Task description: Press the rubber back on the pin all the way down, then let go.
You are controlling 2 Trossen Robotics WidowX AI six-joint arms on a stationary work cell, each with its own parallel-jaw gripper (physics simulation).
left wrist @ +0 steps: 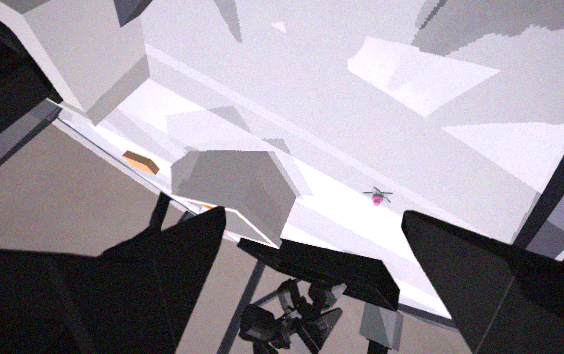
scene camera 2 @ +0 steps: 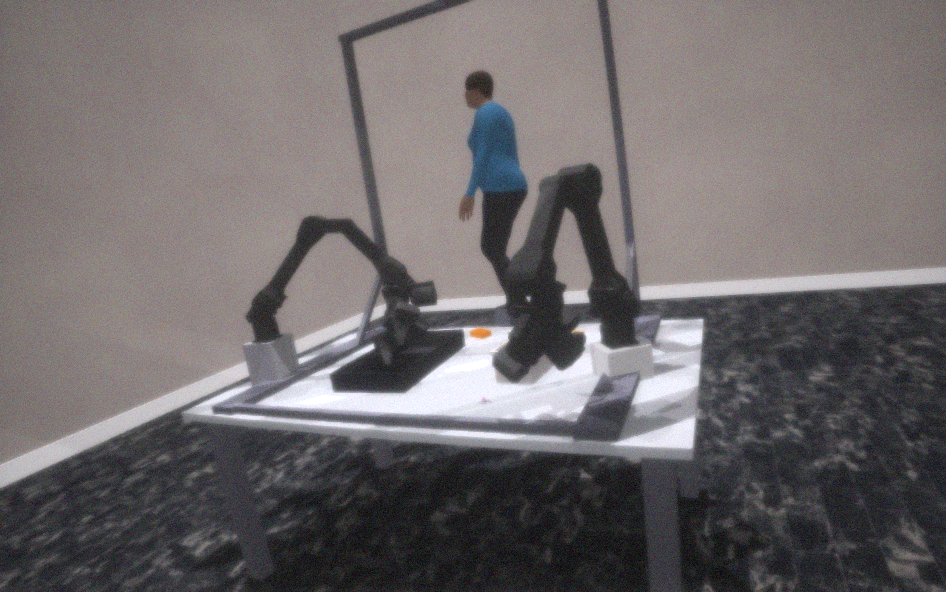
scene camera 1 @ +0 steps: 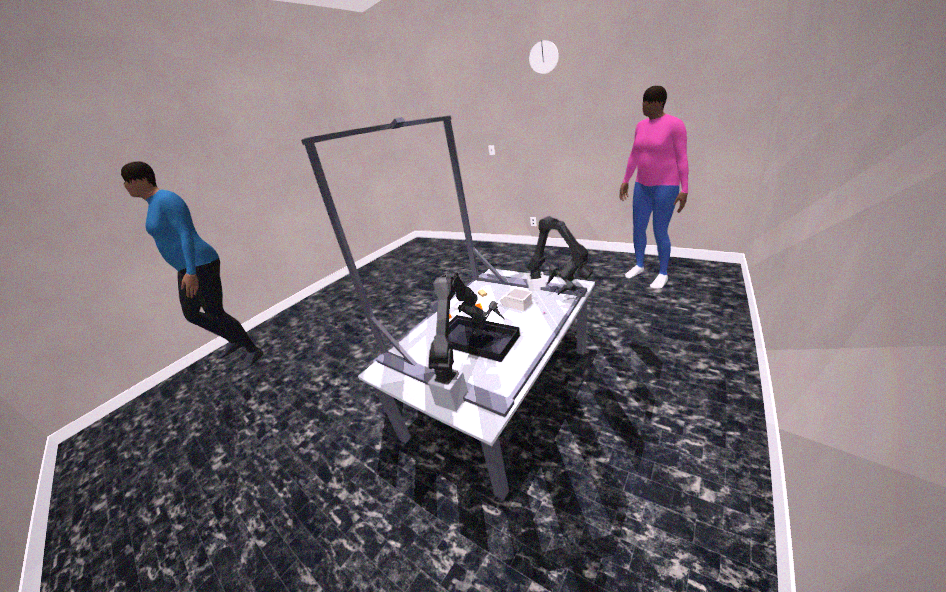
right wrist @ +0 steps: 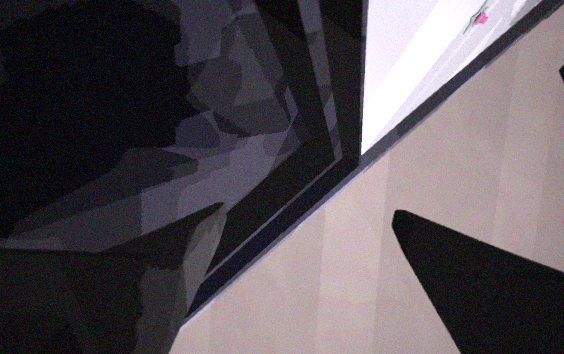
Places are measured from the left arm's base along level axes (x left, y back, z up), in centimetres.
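Pixels of known places: left gripper, fingertip midpoint: [left wrist: 313, 216] [scene camera 1: 552, 289]; right gripper, fingertip midpoint: [left wrist: 343, 295] [scene camera 2: 393, 355] [scene camera 1: 500, 327] [right wrist: 308, 213]; left arm's base, origin of the base link: [scene camera 2: 619, 343] [scene camera 1: 535, 276]; right arm's base, origin of the base link: [left wrist: 378, 343] [scene camera 2: 267, 339] [scene camera 1: 445, 377].
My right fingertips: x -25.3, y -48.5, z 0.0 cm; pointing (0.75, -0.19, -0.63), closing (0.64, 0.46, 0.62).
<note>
For each thing: its top centre in the pictures, then the offset to it from my right fingertips. "pt": a spot on its surface instead.
- small pin, middle of its top: [left wrist: 376, 202] [right wrist: 485, 19] dx +24.4, dy +17.9, dz -6.2 cm
- small pink speck, middle of its top: [left wrist: 376, 204] [right wrist: 486, 20] [scene camera 2: 483, 396] dx +24.3, dy +17.7, dz -6.0 cm
- black tray, middle of its top: [scene camera 2: 401, 349] [left wrist: 309, 277] [scene camera 1: 475, 332] dx -12.1, dy +1.9, dz -2.1 cm
- pale open box, surface spot: [left wrist: 235, 175] pt dx +17.8, dy +31.3, dz -3.7 cm
- tan block, middle of its top: [left wrist: 138, 165] dx -8.6, dy +49.1, dz -5.5 cm
The small pin [left wrist: 378, 192] has thin dark green arms and lies on the white table. Its pink rubber back [left wrist: 377, 201] [right wrist: 481, 19] is at the pin's lower edge in the left wrist view; how far down it sits is too small to tell. In scene camera 2 the pin shows as a small pink speck [scene camera 2: 484, 400] near the front of the table. My left gripper [left wrist: 313, 216] [scene camera 2: 538, 359] is open and empty, above the table and apart from the pin, which lies beyond its fingers. My right gripper [right wrist: 308, 213] [scene camera 2: 394, 343] is open and empty over the black tray.
The black tray [scene camera 2: 348, 382] [left wrist: 345, 261] stands under my right gripper. A pale open box [scene camera 1: 516, 300] [left wrist: 235, 175] stands beside my left gripper. A tan block [left wrist: 142, 163] and orange pieces [scene camera 2: 480, 333] lie behind. The left arm's base [scene camera 2: 622, 360] is at the right.
</note>
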